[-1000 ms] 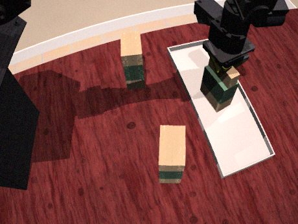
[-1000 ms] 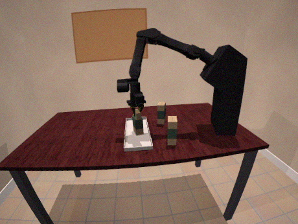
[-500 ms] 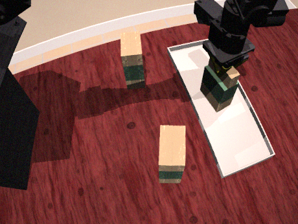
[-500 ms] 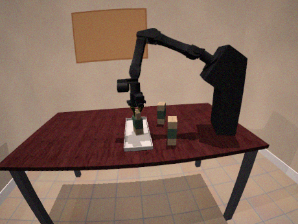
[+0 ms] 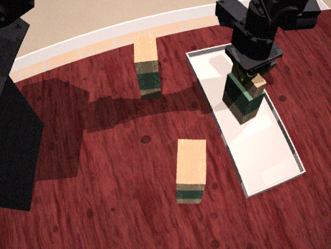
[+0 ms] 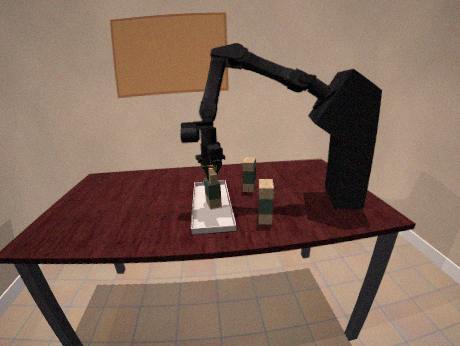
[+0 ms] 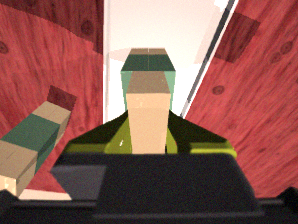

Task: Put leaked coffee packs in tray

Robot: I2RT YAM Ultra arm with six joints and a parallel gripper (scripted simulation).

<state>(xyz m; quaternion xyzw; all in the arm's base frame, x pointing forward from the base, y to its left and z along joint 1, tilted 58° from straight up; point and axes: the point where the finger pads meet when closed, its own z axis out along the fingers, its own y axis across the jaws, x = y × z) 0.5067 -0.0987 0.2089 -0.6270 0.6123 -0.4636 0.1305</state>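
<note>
Now: hand 10 mm to the left of the white tray and 110 mm above it.
</note>
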